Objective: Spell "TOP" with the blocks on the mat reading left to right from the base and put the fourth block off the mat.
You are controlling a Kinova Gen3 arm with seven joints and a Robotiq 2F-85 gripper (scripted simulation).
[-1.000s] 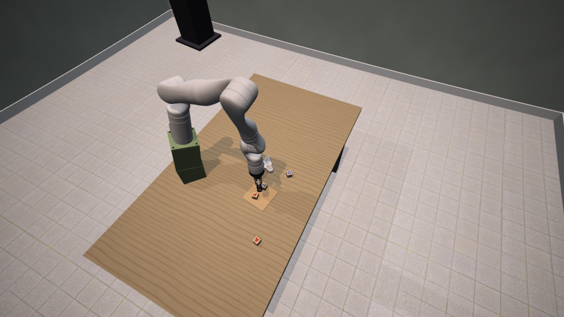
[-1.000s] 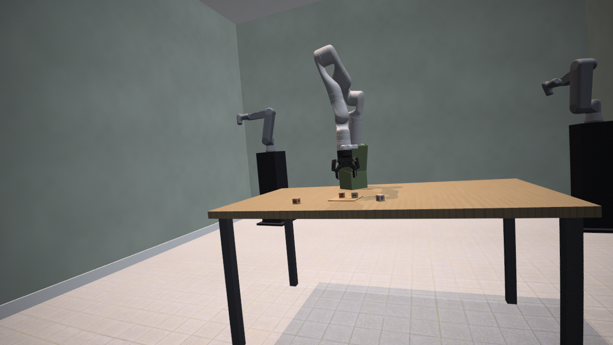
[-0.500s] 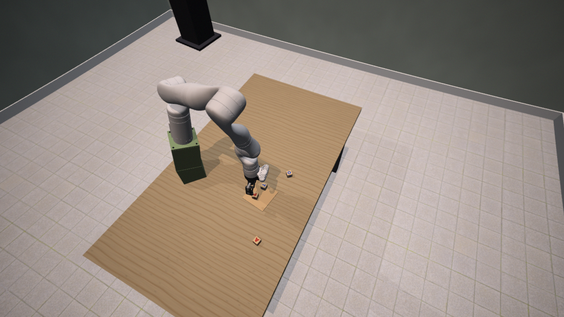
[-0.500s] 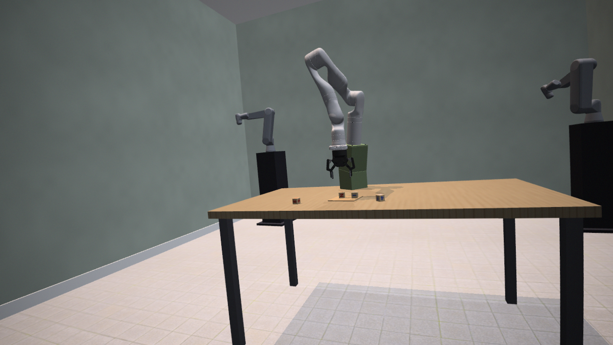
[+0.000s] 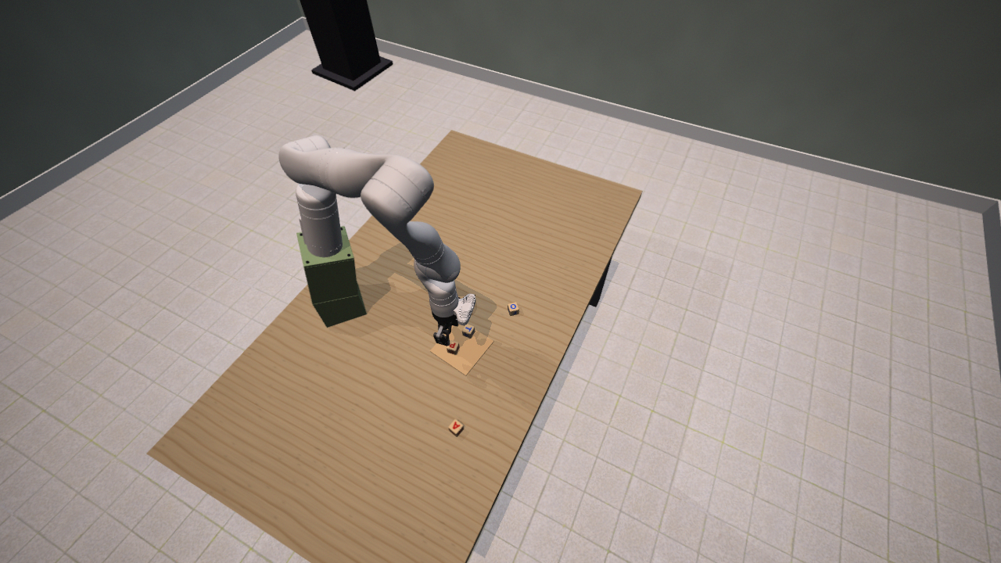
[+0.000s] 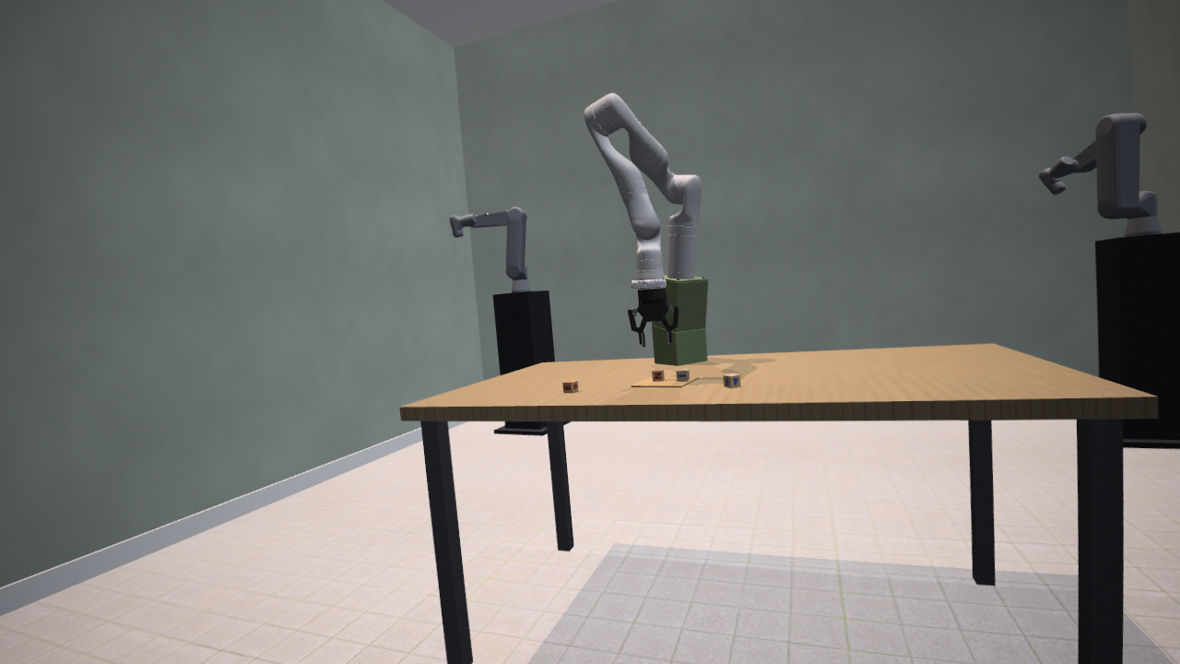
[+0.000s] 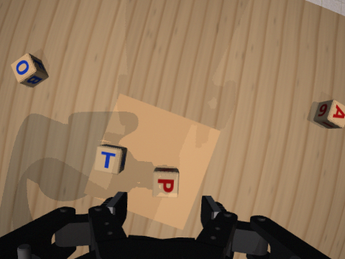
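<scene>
Now: hand 10 mm short of the tan mat, 20 mm to the right of it and 110 mm above it.
</scene>
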